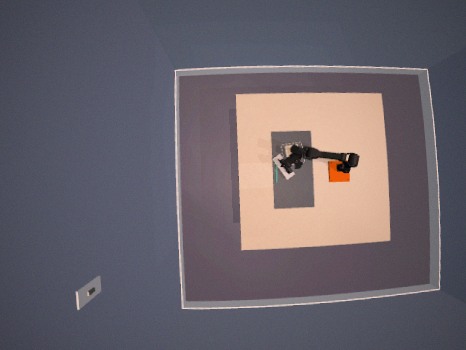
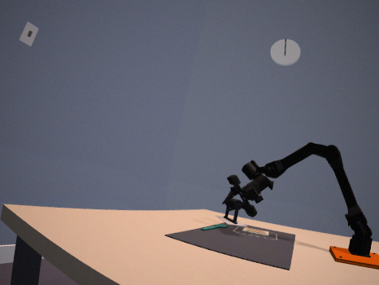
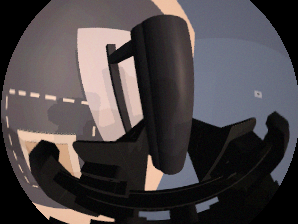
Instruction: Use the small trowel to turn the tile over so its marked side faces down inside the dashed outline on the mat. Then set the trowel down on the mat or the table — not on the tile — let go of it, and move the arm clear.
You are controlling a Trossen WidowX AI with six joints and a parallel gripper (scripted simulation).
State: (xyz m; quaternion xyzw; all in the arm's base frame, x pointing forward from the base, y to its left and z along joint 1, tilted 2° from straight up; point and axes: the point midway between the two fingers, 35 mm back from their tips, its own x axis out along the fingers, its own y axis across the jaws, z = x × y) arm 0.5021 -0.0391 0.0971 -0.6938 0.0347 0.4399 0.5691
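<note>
The teal t-shaped tool lies 8 cm below my gripper tip and 2 cm ahead of it. Round my gripper tip: dark grey mat (12 cm behind, 11 cm below, 2 cm to the left); then tan square tile (12 cm to the right, 12 cm behind, 8 cm below).
</note>
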